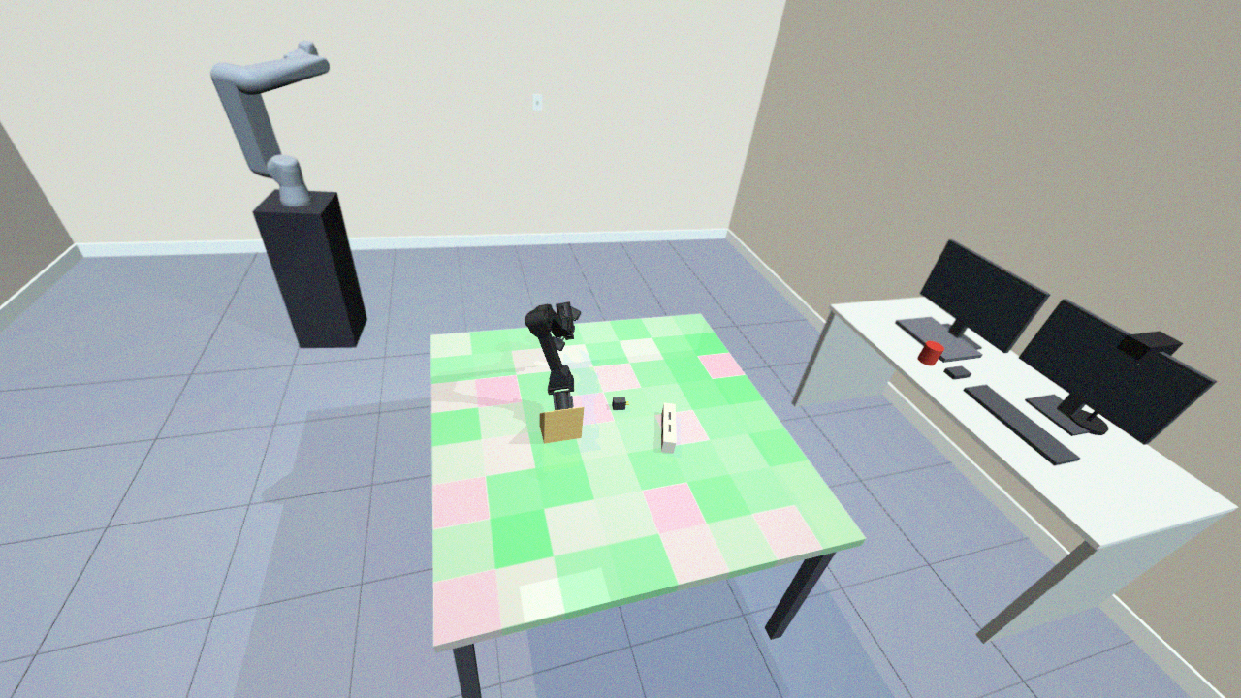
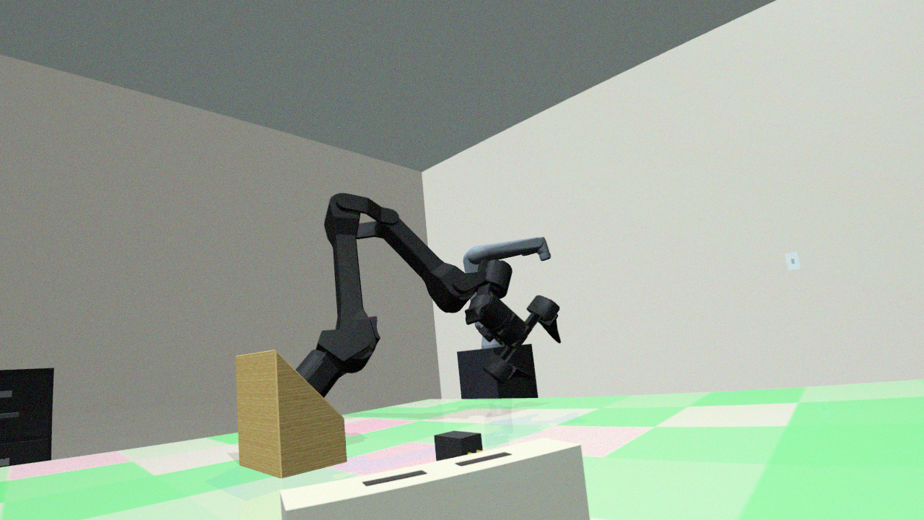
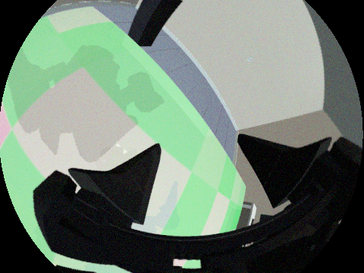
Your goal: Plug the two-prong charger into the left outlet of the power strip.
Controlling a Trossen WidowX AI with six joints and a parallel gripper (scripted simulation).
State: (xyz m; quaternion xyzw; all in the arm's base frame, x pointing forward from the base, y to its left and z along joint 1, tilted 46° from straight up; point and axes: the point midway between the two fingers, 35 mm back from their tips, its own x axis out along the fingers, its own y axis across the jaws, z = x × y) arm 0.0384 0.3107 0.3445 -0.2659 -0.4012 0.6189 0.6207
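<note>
Now: gripper tip 210 mm short of the black charger, 400 mm to the left of it and 80 mm above it.
</note>
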